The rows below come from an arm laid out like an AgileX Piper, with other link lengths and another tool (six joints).
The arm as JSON. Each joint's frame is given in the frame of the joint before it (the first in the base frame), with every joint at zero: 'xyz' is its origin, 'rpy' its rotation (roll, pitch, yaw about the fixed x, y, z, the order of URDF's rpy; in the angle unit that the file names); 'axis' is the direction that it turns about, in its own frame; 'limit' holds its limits. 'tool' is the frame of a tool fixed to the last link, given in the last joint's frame.
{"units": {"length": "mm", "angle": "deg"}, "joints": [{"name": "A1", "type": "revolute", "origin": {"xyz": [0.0, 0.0, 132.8], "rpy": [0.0, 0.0, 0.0]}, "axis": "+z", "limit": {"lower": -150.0, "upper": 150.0}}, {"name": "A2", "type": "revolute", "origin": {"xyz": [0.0, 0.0, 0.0], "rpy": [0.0, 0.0, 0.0]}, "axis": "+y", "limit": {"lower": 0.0, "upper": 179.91}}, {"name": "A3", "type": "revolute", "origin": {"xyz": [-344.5, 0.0, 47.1], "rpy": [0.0, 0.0, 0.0]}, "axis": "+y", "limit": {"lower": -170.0, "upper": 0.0}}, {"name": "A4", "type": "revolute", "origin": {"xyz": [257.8, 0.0, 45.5], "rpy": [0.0, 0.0, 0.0]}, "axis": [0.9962, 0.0, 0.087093], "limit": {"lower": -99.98, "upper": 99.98}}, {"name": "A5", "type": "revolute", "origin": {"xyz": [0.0, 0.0, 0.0], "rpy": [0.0, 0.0, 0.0]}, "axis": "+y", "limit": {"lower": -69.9, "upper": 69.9}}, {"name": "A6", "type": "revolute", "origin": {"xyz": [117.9, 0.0, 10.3], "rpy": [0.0, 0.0, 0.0]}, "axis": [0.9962, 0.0, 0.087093], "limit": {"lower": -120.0, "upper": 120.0}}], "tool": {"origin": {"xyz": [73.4, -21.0, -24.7], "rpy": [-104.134, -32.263, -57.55]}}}
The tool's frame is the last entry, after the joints.
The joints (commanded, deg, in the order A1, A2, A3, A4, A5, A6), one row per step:
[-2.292 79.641 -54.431 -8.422 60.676 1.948]
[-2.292 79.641 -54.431 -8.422 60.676 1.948]
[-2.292 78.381 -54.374 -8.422 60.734 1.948]
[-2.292 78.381 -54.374 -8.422 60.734 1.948]
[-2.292 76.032 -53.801 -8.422 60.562 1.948]
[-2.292 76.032 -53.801 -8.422 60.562 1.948]
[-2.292 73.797 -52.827 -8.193 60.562 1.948]
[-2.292 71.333 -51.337 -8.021 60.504 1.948]
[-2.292 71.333 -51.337 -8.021 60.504 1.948]
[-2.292 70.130 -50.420 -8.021 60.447 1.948]
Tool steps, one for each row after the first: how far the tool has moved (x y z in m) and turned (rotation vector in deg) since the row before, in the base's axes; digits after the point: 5 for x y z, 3 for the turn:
[0.00000 0.00000 0.00000 0.000 0.000 0.000]
[-0.00251 0.00009 0.00494 -0.049 -1.145 -0.008]
[0.00000 0.00000 0.00000 0.000 0.000 0.000]
[-0.00597 0.00027 0.00690 -0.070 -1.945 0.024]
[0.00000 0.00000 0.00000 0.000 0.000 0.000]
[-0.00820 0.00103 0.00402 0.169 -1.269 -0.065]
[-0.01057 0.00096 0.00203 0.127 -1.037 -0.038]
[0.00000 0.00000 0.00000 0.000 0.000 0.000]
[-0.00580 0.00024 -0.00006 -0.012 -0.342 0.008]

